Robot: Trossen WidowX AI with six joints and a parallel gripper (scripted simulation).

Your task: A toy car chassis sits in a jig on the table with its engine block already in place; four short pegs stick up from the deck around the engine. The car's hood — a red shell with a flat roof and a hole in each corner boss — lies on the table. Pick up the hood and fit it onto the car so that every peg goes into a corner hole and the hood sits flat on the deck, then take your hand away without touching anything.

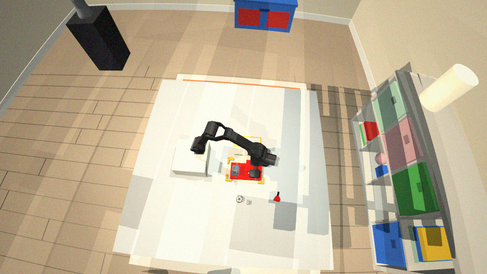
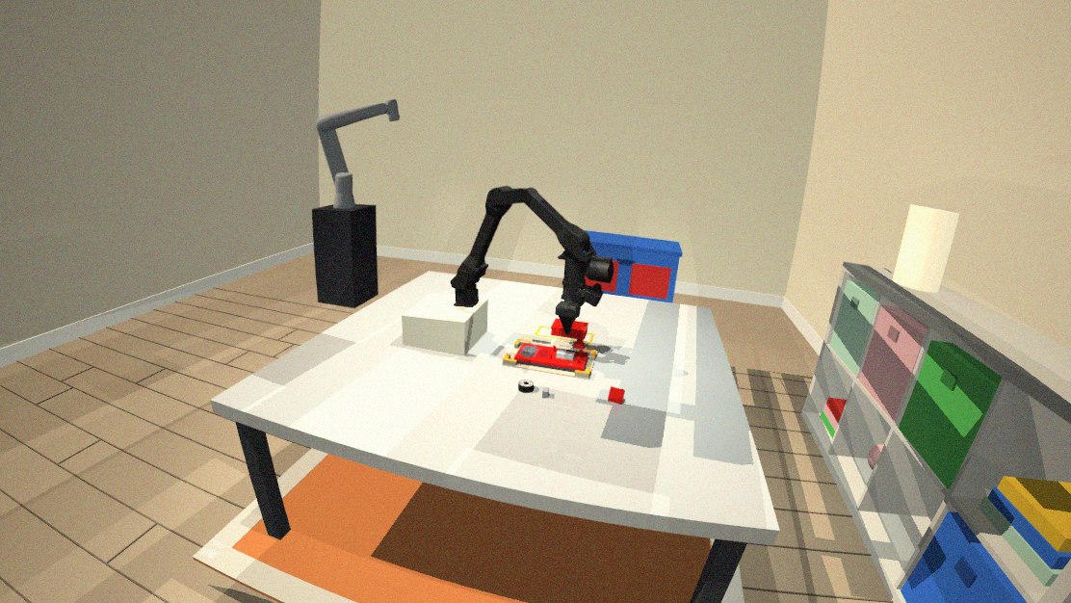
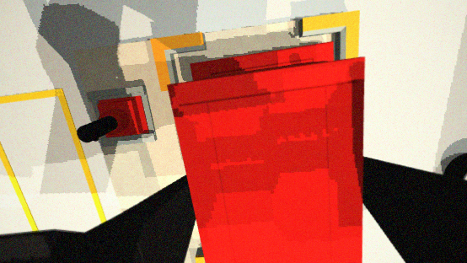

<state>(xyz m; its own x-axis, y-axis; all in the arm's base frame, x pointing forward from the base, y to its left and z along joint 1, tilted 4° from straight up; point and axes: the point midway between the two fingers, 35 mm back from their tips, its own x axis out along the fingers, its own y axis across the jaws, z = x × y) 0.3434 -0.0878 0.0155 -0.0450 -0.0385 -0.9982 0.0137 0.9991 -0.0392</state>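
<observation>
Now: gripper tip 8 cm above the grey engine block. Also, from my gripper tip: red hood 1 cm above.
</observation>
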